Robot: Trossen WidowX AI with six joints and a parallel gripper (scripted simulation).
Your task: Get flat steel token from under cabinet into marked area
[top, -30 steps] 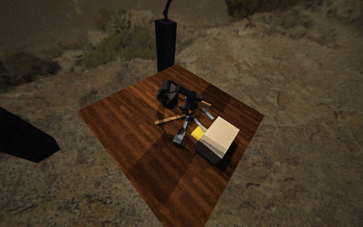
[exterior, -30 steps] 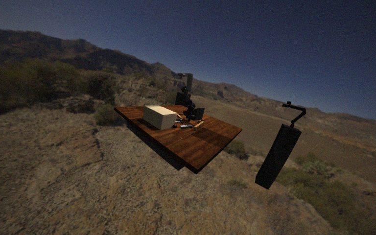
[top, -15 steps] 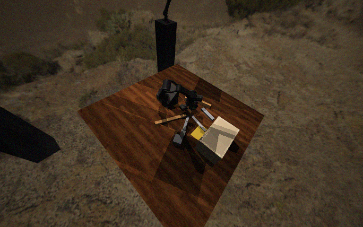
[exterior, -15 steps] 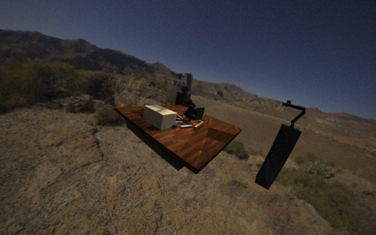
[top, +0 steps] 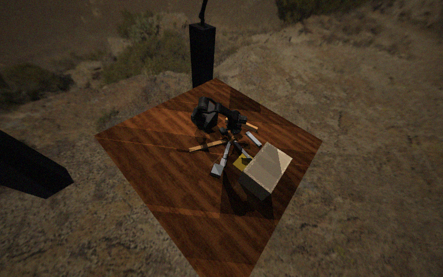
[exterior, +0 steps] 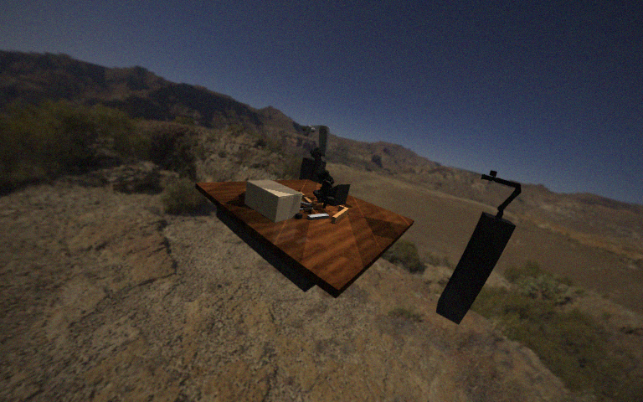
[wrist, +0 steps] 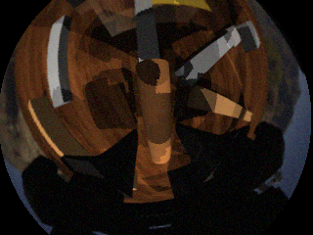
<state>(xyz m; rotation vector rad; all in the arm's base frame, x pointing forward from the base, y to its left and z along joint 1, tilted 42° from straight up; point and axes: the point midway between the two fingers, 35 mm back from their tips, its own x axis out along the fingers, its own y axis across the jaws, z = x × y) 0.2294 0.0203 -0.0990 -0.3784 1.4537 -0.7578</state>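
Right now the grey scraper is 11 cm ahead of my gripper tip and 17 cm to the right of it. From my gripper tip the other things lie so: wooden stick: 4 cm behind, 20 cm to the right; grey block: 15 cm ahead, 31 cm to the right, 1 cm above; grey bar: 17 cm ahead, 11 cm to the left.
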